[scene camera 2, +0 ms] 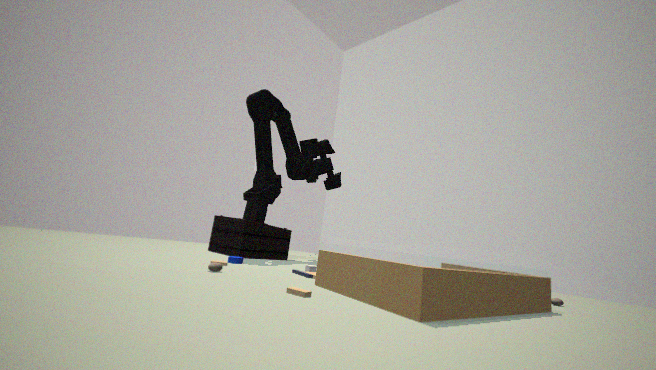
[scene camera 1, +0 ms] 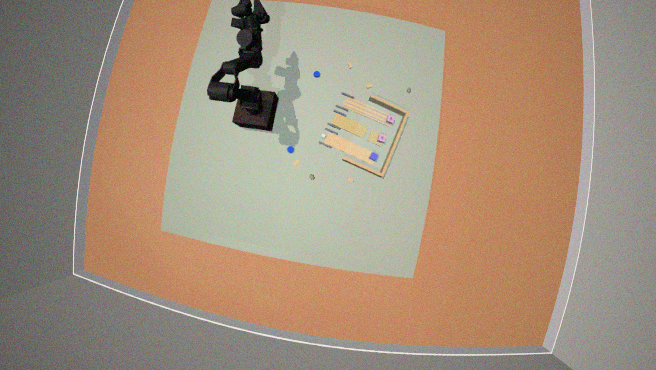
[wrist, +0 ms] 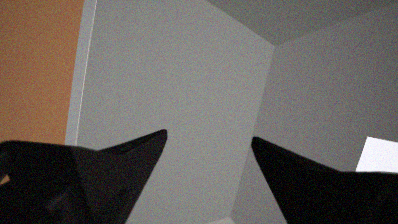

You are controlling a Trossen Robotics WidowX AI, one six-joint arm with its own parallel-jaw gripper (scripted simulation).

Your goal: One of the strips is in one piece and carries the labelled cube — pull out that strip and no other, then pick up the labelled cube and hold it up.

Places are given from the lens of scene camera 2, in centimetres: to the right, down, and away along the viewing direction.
u-shaped wooden fence (scene camera 2: 422,288): 9, 10, 28
